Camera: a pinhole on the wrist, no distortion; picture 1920 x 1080 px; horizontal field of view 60.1 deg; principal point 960.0 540.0 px. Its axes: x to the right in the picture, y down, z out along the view. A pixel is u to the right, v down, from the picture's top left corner.
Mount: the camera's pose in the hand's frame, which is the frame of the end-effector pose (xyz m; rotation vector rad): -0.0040 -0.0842 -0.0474 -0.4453 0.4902 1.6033
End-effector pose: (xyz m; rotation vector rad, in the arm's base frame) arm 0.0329 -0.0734 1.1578 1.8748 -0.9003 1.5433
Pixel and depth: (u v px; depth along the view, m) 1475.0 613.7 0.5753
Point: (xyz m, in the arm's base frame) -0.0647 -0.5605 1.0492
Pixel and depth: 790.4 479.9 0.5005
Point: 0.1597 -0.4748 1.0999
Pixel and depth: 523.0 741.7 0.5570
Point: 0.2566 -0.5089 1.0043
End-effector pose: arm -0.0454 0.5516 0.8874 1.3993 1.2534 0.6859
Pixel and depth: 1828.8 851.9 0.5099
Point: 0.2608 0.4194 1.2466
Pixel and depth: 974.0 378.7 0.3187
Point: 0.1873 0.5199 0.9196
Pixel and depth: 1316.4 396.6 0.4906
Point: 0.3218 0.5198 1.0684
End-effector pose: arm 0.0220 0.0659 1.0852 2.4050 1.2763 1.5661
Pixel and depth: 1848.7 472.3 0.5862
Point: 0.5360 -0.1682 1.1525
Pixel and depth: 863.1 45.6 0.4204
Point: 0.3656 0.1755 1.0807
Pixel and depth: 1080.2 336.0 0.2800
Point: 0.2151 0.0929 1.0579
